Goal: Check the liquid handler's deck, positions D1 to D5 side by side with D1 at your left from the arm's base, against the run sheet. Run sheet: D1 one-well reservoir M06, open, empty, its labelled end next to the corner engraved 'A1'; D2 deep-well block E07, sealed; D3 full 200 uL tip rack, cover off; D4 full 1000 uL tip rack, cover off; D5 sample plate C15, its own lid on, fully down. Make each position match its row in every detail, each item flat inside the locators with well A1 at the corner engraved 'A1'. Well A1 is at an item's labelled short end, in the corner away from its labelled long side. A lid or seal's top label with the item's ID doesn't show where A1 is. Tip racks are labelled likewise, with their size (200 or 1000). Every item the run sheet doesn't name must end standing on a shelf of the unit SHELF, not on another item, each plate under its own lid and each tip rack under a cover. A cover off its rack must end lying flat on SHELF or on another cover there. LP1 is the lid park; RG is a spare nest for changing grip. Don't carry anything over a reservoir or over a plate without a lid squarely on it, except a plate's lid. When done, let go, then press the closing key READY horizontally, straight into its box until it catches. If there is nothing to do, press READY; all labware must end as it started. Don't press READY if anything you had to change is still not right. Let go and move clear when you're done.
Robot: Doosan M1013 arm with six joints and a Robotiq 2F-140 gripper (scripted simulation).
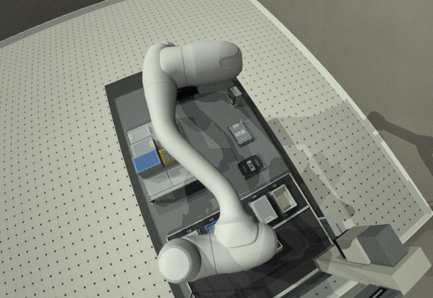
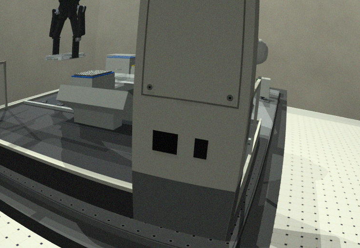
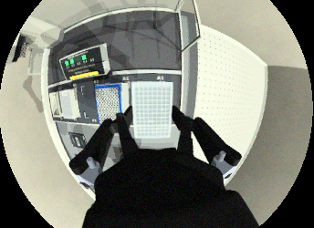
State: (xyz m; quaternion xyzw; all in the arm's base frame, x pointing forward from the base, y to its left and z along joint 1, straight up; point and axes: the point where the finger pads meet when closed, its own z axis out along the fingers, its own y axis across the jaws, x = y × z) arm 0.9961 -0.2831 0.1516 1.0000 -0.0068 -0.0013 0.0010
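Right now the blue-rimmed tip rack is 130 mm to the left of my hand, 100 mm below it and 10 mm ahead of it. The rest, counted from my hand: sealed deep-well block (370 mm to the left, 150 mm below, 10 mm ahead); white well plate (20 mm below); yellow-rimmed tip rack (470 mm behind, 110 mm to the left, 110 mm below).
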